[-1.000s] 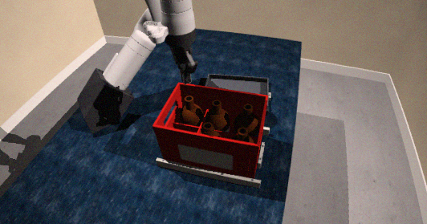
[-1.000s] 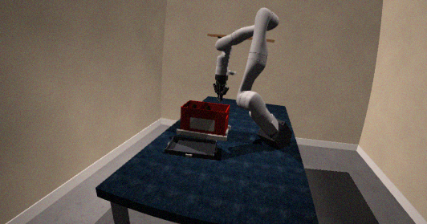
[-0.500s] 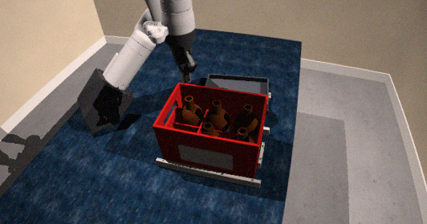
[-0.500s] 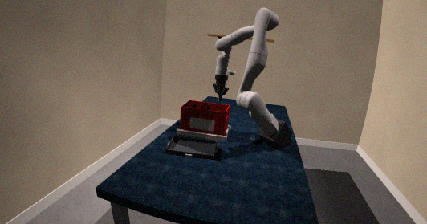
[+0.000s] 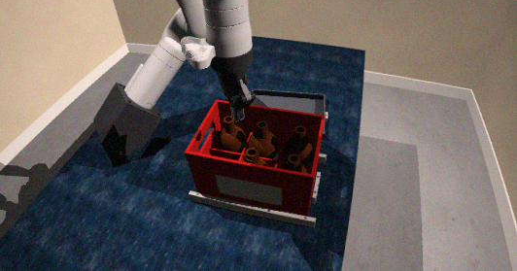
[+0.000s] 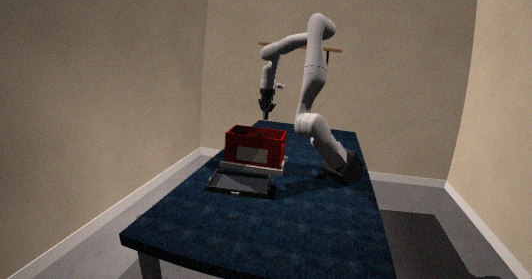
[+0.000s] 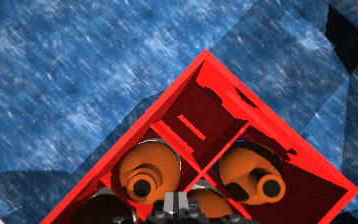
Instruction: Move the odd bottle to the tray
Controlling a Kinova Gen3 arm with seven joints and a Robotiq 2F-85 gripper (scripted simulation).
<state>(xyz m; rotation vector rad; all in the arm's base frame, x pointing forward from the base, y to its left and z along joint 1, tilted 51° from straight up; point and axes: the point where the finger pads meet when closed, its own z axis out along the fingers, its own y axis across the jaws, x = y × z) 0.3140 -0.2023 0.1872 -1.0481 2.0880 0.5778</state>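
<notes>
My gripper is now 17 cm above the crate, 4 cm to the right of it and 2 cm short of it. The rest, counted from my hand: grey tray 29 cm to the left, 24 cm below, 6 cm behind.
</notes>
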